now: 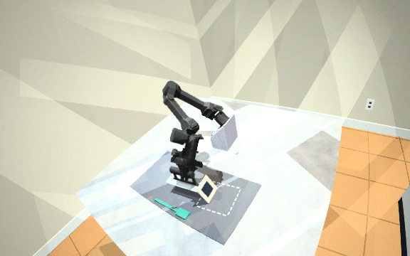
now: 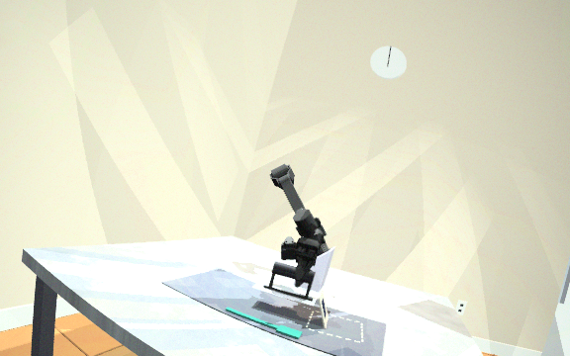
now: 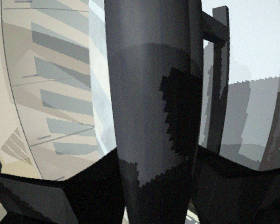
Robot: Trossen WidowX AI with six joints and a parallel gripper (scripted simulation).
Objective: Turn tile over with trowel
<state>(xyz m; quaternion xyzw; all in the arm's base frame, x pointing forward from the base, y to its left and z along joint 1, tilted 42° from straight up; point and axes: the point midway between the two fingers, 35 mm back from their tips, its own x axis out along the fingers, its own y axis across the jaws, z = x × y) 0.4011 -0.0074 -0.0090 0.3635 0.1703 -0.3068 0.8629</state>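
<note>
Now: gripper tip 3 cm past the white tile, 9 cm to the right of it and 6 cm above it. Also, from my gripper tip: grey mat 3 cm behind, 3 cm to the right, 12 cm below; teal trowel 11 cm ahead, 2 cm to the right, 10 cm below.
</note>
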